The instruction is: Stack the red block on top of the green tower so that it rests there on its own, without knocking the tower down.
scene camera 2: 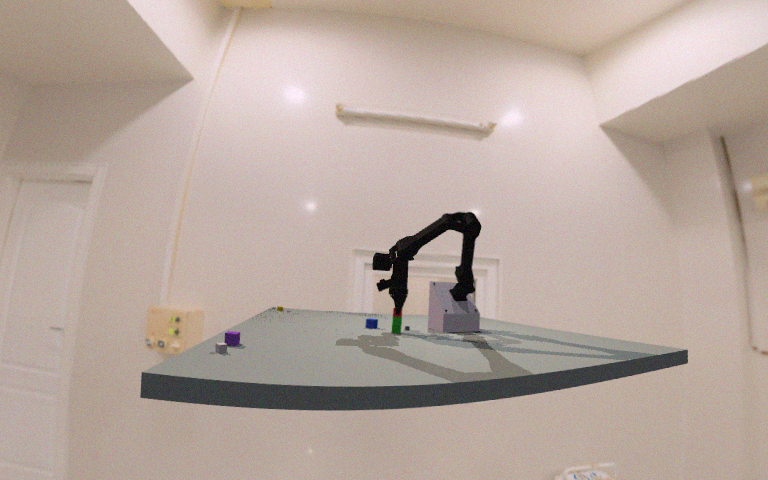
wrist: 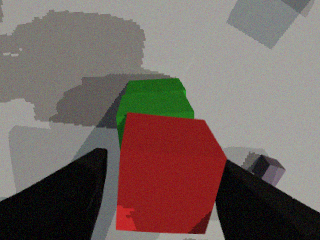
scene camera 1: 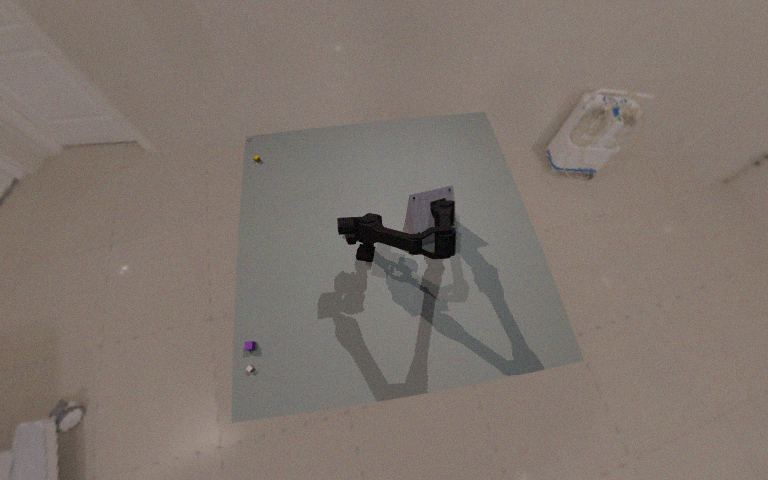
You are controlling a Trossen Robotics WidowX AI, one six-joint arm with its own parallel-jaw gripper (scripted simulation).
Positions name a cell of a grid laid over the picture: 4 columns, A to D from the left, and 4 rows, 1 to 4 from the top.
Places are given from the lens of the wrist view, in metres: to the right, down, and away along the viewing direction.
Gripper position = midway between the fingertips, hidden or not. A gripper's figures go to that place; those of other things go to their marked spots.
my gripper (wrist: C3): 0.00, 0.02, 0.10
red block (wrist: C3): 0.00, 0.01, 0.07
